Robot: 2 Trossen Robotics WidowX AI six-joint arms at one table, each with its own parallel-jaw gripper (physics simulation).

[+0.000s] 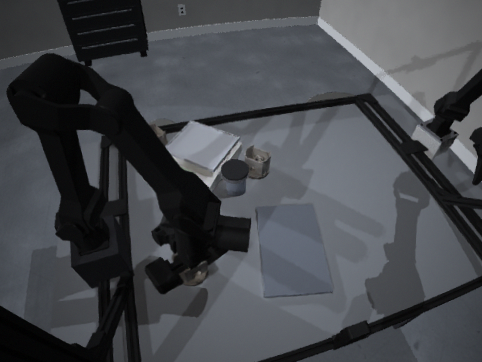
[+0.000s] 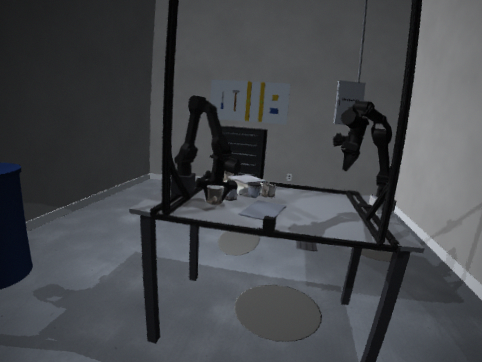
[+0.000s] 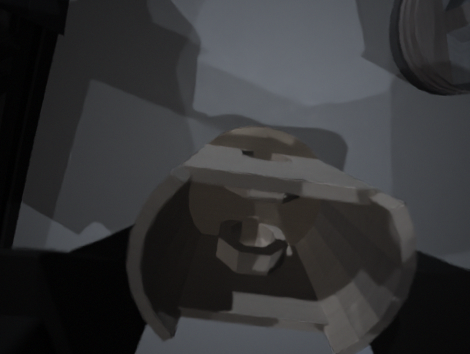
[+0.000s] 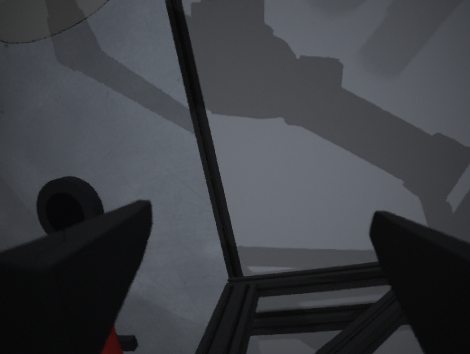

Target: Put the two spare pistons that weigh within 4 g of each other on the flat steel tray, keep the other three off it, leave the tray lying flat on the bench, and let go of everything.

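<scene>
My left gripper is shut on a tan piston, low over the bench left of the flat steel tray. I cannot tell if this piston touches the bench. The tray lies flat with no piston on it. A blue-grey piston with a dark top and a tan piston stand behind the tray. Another piston is mostly hidden by the left arm. A tan piston shows partly at the back left. My right gripper is open, high at the right.
A white scale stands at the back left, beside the dark-topped piston; its display is hidden behind the left arm. Dark frame rails edge the bench.
</scene>
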